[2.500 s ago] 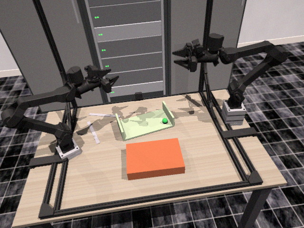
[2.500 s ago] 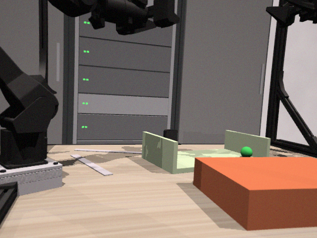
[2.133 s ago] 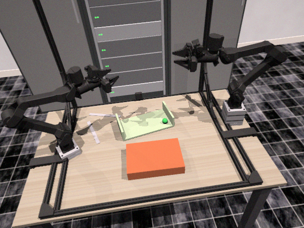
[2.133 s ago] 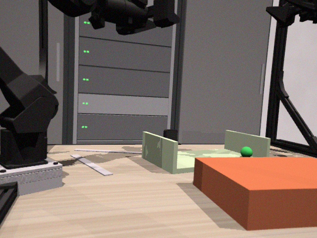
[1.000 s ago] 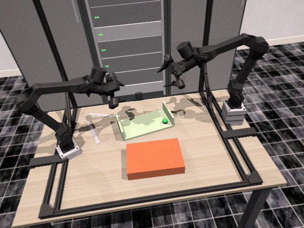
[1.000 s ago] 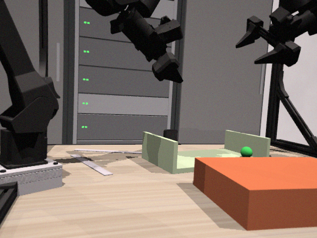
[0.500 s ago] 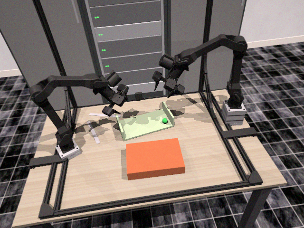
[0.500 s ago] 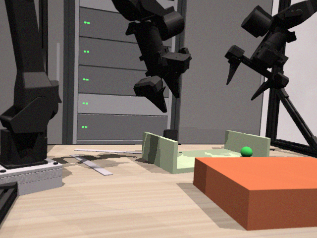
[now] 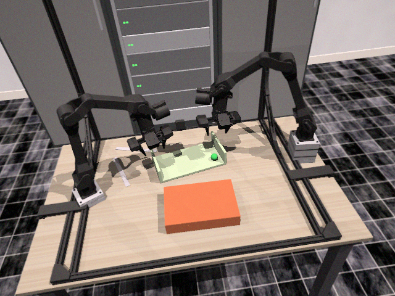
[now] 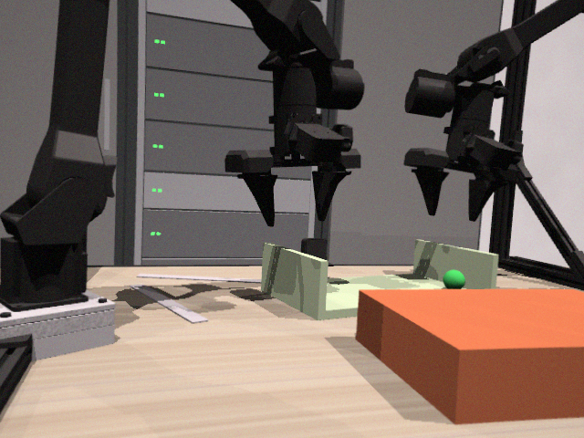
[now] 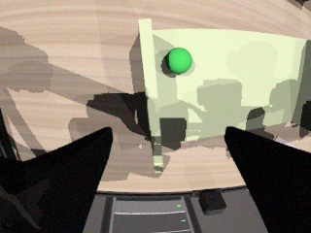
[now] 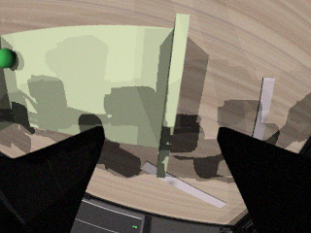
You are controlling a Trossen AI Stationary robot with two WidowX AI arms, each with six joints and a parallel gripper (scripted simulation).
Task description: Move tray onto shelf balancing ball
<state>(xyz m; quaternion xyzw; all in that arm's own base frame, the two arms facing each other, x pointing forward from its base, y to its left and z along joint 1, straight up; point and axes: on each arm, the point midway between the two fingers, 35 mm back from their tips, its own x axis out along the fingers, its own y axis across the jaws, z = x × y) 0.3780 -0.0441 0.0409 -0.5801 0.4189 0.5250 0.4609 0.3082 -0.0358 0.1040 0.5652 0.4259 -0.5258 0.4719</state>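
My left hand is 13 cm above the green ball, 5 cm short of it and 3 cm to the left of it. Also, from my left hand: shelf: 30 cm ahead, 15 cm to the right, 11 cm below; pale green tray: 15 cm to the right, 13 cm below, 2 cm ahead.
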